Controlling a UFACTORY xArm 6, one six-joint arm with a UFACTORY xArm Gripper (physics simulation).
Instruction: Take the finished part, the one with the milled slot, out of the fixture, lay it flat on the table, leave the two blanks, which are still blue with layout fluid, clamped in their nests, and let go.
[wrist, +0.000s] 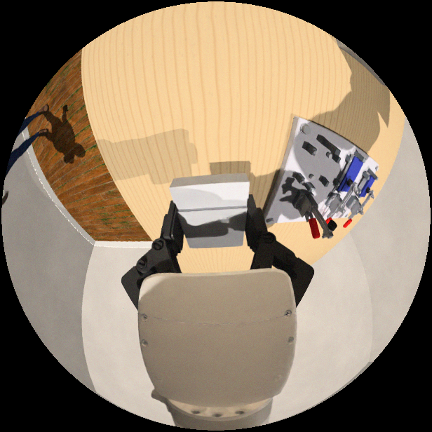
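My gripper (212, 206) is shut on the finished part (214, 196), a grey-white metal block in the middle of the wrist view. One black finger is at its left side and one at its right. A thin line, which looks like the milled slot, runs across its face between the fingers. The part is over the wooden table, left of the fixture and apart from it. A shadow shows just beyond its far edge; the exact height is hard to tell. The larger blue blank (351, 175) and the smaller blue blank (369, 184) sit in their nests on the fixture plate (300, 162).
The fixture plate is at the right, with small grey blocks and toggle clamps. A clamp with a red handle (314, 228) stands at its near side. The light wooden table (215, 100) ends at the left, beside a brown patterned surface (115, 210).
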